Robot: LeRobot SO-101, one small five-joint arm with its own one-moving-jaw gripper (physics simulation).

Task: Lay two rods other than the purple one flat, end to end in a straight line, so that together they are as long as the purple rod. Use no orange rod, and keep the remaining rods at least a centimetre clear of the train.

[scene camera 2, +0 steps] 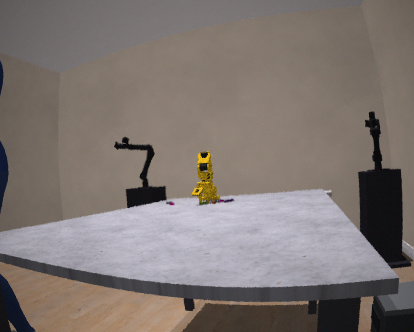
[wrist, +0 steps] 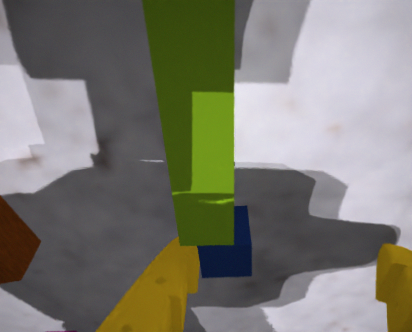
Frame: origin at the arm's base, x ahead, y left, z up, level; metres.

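Where they show: hand, tool point: (scene camera 2: 207,202) (wrist: 199,256).
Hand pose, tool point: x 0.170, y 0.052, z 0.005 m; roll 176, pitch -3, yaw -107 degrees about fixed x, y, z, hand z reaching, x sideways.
Each offset is from my tool point to the top centre of the thing. "spot": to the spot under its first point. Level surfaces: height alone.
My gripper (wrist: 287,252) is open in the wrist view, with a wide gap between its jaws. A dark blue rod {0.003 m ahead, 0.006 m right, 0.005 m up} (wrist: 226,261) shows between them, close beside the left jaw and well away from the right one. A green rod {0.033 m ahead, 0.010 m right, 0.005 m up} (wrist: 212,145) (scene camera 2: 203,203) runs down from the top of the wrist view. Its near end overlaps the blue rod in the picture and hides part of it; I cannot tell whether they touch. The purple rod {0.015 m back, 0.097 m left, 0.005 m up} (scene camera 2: 228,200) lies right of the arm's base in the scene view and does not show in the wrist view.
An orange-brown rod {spot: 0.013 m ahead, 0.036 m left, 0.000 m up} (wrist: 17,245) shows at the left edge of the wrist view. A magenta piece {spot: 0.031 m back, 0.054 m left, 0.005 m down} (wrist: 61,330) peeks in at the bottom left. Another small magenta piece {0.030 m ahead, 0.168 m right, 0.005 m up} (scene camera 2: 171,203) lies left of the arm on the pale table {0.005 m down} (scene camera 2: 215,245). Shadows cover much of the wrist view.
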